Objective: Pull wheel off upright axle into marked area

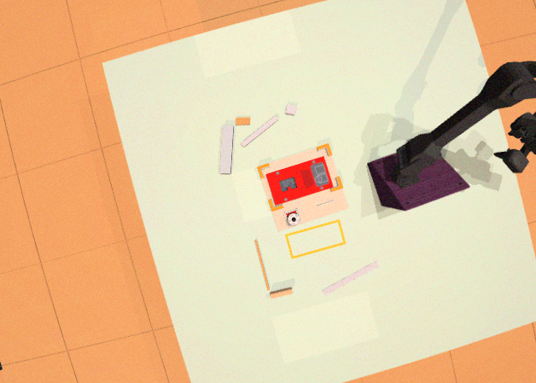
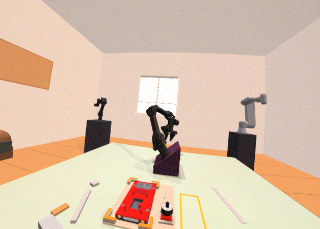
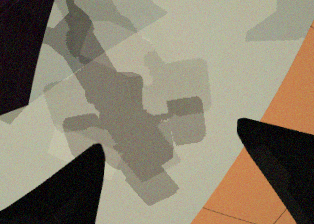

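Right now the grey hub is 68 cm ahead of my gripper tip, 2 cm to the right of it and 9 cm below it.
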